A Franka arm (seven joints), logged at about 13 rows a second.
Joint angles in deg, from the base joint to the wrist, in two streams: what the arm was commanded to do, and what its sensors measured. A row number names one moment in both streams.
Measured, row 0:
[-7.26 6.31 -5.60 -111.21 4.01 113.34 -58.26]
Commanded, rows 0 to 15:
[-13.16 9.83 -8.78 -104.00 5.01 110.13 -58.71]
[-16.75 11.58 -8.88 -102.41 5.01 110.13 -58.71]
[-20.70 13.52 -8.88 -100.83 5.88 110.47 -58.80]
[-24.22 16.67 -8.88 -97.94 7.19 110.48 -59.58]
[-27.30 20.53 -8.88 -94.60 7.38 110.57 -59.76]
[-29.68 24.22 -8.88 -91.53 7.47 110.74 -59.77]
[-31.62 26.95 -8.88 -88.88 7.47 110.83 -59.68]
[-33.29 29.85 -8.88 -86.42 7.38 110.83 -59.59]
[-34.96 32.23 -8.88 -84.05 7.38 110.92 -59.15]
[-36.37 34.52 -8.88 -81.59 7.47 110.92 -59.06]
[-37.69 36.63 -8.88 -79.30 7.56 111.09 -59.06]
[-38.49 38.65 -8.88 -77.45 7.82 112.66 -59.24]
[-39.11 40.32 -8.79 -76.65 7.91 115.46 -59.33]
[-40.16 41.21 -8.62 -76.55 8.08 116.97 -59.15]
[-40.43 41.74 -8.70 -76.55 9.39 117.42 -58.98]
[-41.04 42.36 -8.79 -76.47 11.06 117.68 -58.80]
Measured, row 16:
[-39.51 40.41 -9.47 -79.07 8.73 117.64 -59.47]
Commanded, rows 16 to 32:
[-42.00 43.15 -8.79 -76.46 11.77 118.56 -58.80]
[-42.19 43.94 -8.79 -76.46 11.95 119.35 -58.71]
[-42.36 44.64 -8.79 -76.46 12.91 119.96 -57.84]
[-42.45 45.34 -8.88 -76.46 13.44 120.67 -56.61]
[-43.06 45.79 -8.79 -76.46 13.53 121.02 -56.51]
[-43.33 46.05 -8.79 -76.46 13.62 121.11 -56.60]
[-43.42 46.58 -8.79 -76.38 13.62 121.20 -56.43]
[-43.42 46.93 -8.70 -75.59 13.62 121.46 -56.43]
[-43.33 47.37 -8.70 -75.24 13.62 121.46 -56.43]
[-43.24 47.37 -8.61 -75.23 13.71 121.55 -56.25]
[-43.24 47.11 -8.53 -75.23 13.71 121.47 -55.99]
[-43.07 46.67 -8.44 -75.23 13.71 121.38 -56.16]
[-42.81 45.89 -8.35 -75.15 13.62 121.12 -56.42]
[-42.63 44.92 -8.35 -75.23 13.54 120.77 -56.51]
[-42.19 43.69 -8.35 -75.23 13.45 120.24 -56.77]
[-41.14 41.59 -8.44 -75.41 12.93 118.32 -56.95]
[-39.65 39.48 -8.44 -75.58 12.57 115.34 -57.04]
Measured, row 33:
[-41.63 44.16 -8.48 -74.70 12.68 119.85 -56.78]
